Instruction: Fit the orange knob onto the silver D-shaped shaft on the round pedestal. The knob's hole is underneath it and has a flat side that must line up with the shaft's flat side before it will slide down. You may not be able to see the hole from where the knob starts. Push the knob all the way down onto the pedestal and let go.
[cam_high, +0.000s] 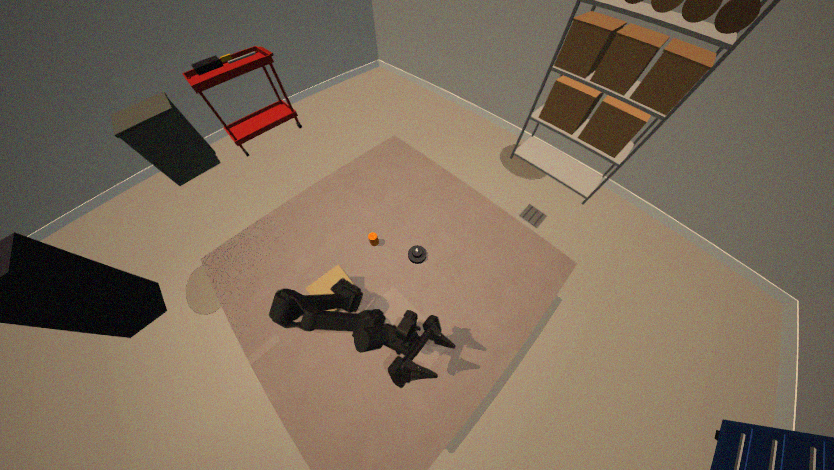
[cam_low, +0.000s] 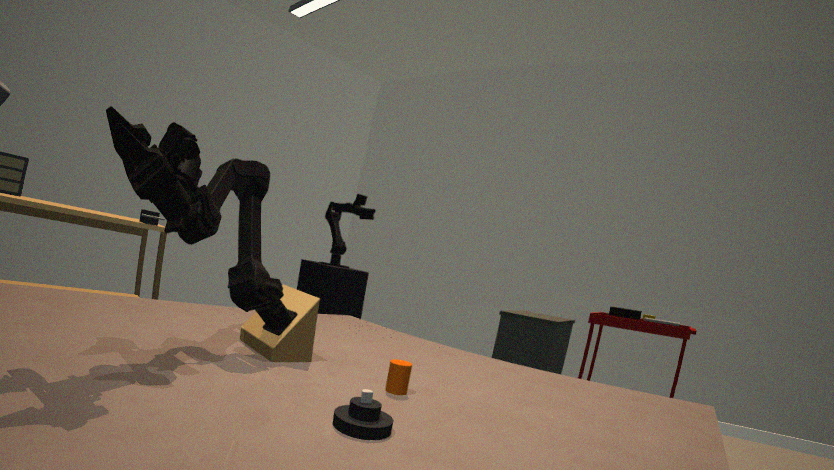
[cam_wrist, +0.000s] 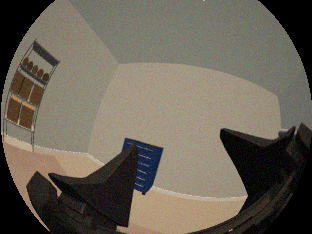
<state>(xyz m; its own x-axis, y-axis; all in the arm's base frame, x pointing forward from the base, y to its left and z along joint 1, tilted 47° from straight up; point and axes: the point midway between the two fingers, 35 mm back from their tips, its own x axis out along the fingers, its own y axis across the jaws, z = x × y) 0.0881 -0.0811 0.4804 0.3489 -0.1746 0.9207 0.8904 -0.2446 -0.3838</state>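
Right now my gripper tip is 54 cm to the right of the orange knob, 32 cm above it and 16 cm short of it. Round my gripper tip: round black pedestal: 35 cm to the left, 33 cm below, 25 cm ahead.
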